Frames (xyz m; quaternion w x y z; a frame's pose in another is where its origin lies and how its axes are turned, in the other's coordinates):
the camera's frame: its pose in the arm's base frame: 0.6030 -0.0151 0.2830 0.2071 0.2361 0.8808 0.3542
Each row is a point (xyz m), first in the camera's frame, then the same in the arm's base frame.
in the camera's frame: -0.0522 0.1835 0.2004
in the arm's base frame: 0.8009 0.1780 0.2928
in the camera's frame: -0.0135 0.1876 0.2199
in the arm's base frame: 0.7814 0.2126 0.2752
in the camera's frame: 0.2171 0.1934 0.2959
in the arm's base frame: 0.6383 0.3861 0.1834
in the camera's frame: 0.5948 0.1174 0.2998
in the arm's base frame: 0.3167 0.5522 0.0514
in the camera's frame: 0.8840 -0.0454 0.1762
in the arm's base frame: -0.0251 0.5461 -0.0413
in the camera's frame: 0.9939 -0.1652 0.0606
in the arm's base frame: -0.2070 0.4707 -0.0728
